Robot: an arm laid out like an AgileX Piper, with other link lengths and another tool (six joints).
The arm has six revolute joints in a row. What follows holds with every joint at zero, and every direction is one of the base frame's.
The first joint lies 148.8 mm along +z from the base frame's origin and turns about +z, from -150 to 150 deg.
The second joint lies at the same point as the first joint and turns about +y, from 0 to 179.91 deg.
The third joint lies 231.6 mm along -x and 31.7 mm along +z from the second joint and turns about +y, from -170 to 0 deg.
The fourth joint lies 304.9 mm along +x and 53.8 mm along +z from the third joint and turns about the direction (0.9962, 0, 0.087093), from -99.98 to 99.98 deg.
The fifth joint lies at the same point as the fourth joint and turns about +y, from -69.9 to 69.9 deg.
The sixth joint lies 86.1 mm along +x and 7.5 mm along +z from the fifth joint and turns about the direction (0.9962, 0, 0.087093), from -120 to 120 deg.
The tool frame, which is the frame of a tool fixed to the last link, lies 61.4 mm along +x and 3 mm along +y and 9.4 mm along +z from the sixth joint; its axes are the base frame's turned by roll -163.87, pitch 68.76 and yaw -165.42 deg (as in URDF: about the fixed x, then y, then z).
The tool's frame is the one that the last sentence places.
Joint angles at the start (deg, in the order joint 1, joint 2, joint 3, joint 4, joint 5, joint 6): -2.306 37.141 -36.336 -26.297 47.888 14.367
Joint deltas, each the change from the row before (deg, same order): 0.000 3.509 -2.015 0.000 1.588 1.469; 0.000 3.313 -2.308 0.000 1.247 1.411; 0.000 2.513 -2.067 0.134 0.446 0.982; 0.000 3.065 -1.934 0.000 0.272 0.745; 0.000 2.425 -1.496 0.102 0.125 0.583; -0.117 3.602 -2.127 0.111 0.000 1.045; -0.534 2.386 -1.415 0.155 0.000 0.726; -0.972 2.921 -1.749 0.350 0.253 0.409; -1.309 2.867 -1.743 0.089 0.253 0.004; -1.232 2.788 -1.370 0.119 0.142 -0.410; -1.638 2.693 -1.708 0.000 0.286 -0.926; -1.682 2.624 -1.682 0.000 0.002 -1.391; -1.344 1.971 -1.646 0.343 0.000 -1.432; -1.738 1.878 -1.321 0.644 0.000 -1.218; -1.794 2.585 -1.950 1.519 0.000 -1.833
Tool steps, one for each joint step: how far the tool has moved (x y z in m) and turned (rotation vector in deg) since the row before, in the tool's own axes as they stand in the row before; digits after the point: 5 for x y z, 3 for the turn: -0.00456 0.00083 0.00583 -0.380 2.960 0.895; -0.00651 0.00022 0.00294 -0.352 2.164 1.017; -0.00721 0.00026 -0.00009 -0.437 0.875 0.804; -0.00763 0.00165 0.00349 -0.170 1.324 0.313; -0.00616 0.00178 0.00311 -0.232 1.011 0.251; -0.00931 0.00249 0.00562 -0.364 1.439 0.593; -0.00611 -0.00039 0.00467 -0.212 1.096 0.877; -0.00688 -0.00195 0.00677 -0.073 1.691 1.023; -0.00700 -0.00435 0.00732 0.395 1.683 0.939; -0.00601 -0.00339 0.00929 0.509 1.845 0.400; -0.00677 -0.00677 0.00782 0.835 1.682 0.437; -0.00723 -0.00704 0.00776 0.914 1.403 0.031; -0.00643 -0.00587 0.00401 0.458 0.791 -0.058; -0.00497 -0.00740 0.00655 0.102 1.183 0.494; -0.00726 -0.00589 0.00742 -0.518 1.372 0.160
